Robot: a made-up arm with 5 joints. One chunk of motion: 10 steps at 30 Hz.
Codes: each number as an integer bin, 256 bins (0 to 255) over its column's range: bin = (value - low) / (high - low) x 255, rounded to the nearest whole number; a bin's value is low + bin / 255 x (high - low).
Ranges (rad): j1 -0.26..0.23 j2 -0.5..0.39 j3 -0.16..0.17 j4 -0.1..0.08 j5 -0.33..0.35
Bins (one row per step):
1: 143 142 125 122 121
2: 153 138 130 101 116
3: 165 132 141 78 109
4: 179 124 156 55 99
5: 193 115 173 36 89
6: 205 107 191 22 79
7: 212 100 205 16 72
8: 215 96 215 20 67
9: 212 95 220 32 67
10: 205 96 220 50 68
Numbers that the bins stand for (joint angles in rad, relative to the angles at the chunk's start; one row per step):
1: 0.0148 -0.0044 0.0018 -0.0139 -0.0073
2: 0.0340 -0.0184 0.0082 -0.0287 -0.0207
3: 0.0571 -0.0393 0.0225 -0.0449 -0.0393
4: 0.0840 -0.0672 0.0419 -0.0612 -0.0660
5: 0.1109 -0.0986 0.0639 -0.0746 -0.0927
6: 0.1339 -0.1265 0.0872 -0.0845 -0.1193
7: 0.1474 -0.1510 0.1053 -0.0887 -0.1380
8: 0.1531 -0.1649 0.1182 -0.0859 -0.1513
9: 0.1474 -0.1684 0.1247 -0.0774 -0.1513
10: 0.1339 -0.1649 0.1247 -0.0647 -0.1487

